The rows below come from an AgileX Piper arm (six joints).
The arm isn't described. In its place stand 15 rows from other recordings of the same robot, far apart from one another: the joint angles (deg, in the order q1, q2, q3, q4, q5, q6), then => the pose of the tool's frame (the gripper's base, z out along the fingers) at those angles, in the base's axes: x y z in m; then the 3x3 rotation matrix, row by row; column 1 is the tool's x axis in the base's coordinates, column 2 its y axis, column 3 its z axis.
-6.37, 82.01, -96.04, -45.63, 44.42, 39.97 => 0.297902 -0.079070 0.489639; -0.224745 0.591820 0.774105; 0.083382 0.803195 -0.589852; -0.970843 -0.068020 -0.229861
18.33, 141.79, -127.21, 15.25, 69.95, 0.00 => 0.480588 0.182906 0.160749; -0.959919 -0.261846 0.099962; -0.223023 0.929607 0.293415; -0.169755 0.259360 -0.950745
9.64, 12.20, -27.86, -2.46, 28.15, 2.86 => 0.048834 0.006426 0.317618; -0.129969 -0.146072 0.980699; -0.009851 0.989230 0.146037; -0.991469 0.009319 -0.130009
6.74, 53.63, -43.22, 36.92, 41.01, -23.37 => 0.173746 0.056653 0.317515; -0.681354 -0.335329 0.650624; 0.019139 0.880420 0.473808; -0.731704 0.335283 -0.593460
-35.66, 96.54, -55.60, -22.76, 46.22, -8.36 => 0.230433 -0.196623 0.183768; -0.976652 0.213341 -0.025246; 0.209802 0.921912 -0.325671; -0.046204 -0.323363 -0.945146
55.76, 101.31, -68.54, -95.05, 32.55, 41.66 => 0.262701 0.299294 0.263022; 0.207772 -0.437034 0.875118; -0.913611 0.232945 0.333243; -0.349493 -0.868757 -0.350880
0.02, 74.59, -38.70, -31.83, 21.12, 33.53 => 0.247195 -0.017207 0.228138; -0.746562 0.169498 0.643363; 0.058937 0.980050 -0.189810; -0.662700 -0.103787 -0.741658
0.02, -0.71, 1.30, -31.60, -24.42, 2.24 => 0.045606 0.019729 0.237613; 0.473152 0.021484 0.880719; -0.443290 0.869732 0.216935; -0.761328 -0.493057 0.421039
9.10, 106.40, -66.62, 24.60, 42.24, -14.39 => 0.350322 0.081902 0.173902; -0.965097 -0.153991 0.211834; -0.081104 0.944838 0.317337; -0.249016 0.289080 -0.924350
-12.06, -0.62, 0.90, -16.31, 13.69, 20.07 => 0.052625 -0.017428 0.187755; -0.123210 0.282549 0.951307; 0.101044 0.957201 -0.271213; -0.987223 0.062708 -0.146487
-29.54, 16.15, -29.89, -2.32, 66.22, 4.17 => 0.025622 -0.018394 0.272997; -0.611048 0.549828 0.569482; 0.411078 0.835207 -0.365301; -0.676488 0.010885 -0.736374
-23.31, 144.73, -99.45, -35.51, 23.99, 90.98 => 0.452808 -0.218504 0.032452; -0.006774 0.936689 0.350096; 0.899033 0.158994 -0.407995; -0.437828 0.311984 -0.843192
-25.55, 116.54, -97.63, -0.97, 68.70, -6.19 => 0.379312 -0.182920 0.229199; -0.938234 0.328312 0.109215; 0.322248 0.944087 -0.069692; -0.125989 -0.030193 -0.991572
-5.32, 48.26, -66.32, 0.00, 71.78, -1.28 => 0.122418 -0.011399 0.409471; -0.750183 0.075979 0.656851; 0.047422 0.997000 -0.061165; -0.659528 -0.014736 -0.751536
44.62, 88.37, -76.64, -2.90, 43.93, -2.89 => 0.244148 0.236443 0.328515; -0.488599 -0.731289 0.475907; -0.604030 0.677109 0.420322; -0.629618 -0.082093 -0.772555
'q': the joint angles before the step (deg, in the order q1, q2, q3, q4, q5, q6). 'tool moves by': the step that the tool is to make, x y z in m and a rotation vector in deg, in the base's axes. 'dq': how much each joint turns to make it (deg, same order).
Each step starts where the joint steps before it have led.
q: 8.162 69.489 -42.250 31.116 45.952 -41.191
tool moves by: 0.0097 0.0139 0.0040 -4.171 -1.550 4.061
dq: 4.686 2.506 -3.305 -5.769 -1.014 2.754
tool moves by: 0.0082 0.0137 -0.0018 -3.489 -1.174 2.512
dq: 4.196 2.634 -2.058 -5.259 -1.876 3.431
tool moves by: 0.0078 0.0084 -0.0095 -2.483 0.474 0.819
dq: 2.213 3.060 -0.778 -3.367 -1.682 2.540
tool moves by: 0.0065 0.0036 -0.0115 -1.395 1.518 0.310
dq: 0.563 2.854 -0.227 -1.022 -0.862 0.535
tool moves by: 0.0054 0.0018 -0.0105 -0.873 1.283 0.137
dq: 0.083 2.409 -0.038 -0.241 -0.871 -0.162
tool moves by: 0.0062 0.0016 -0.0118 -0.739 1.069 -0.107
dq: -0.015 2.659 -0.005 -0.074 -1.414 -0.211
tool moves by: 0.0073 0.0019 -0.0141 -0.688 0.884 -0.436
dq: 0.011 3.134 -0.003 -0.037 -2.141 -0.005
